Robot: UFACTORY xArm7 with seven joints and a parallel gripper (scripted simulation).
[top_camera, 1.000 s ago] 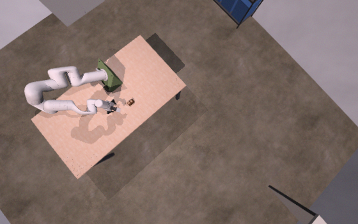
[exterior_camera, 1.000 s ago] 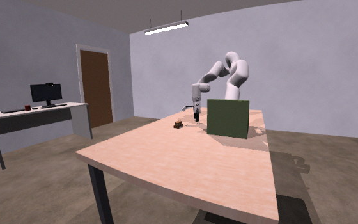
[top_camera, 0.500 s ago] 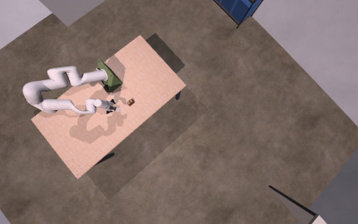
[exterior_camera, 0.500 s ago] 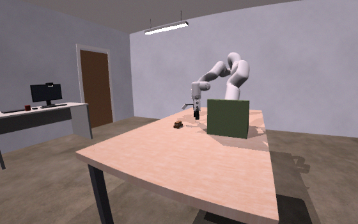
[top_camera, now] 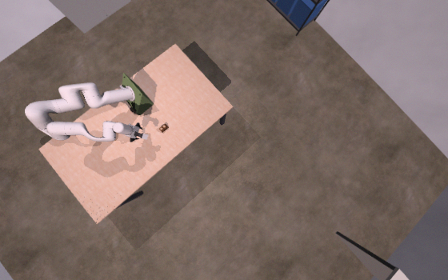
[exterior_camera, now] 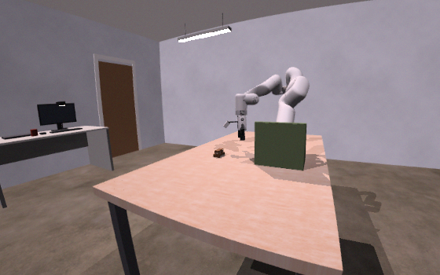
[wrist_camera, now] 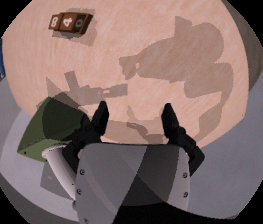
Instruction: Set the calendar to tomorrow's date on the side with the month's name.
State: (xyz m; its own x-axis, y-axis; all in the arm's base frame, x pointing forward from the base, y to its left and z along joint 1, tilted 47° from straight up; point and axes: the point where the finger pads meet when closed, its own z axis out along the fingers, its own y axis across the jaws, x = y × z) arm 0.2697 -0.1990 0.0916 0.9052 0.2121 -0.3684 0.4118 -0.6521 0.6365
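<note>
The digit cube is 9 cm ahead of my hand, 15 cm to the left of it and 6 cm below it. The rest, counted from my hand: tray 9 cm ahead, 17 cm to the left, 8 cm below; calendar cube 9 cm ahead, 19 cm to the left, 6 cm below.
</note>
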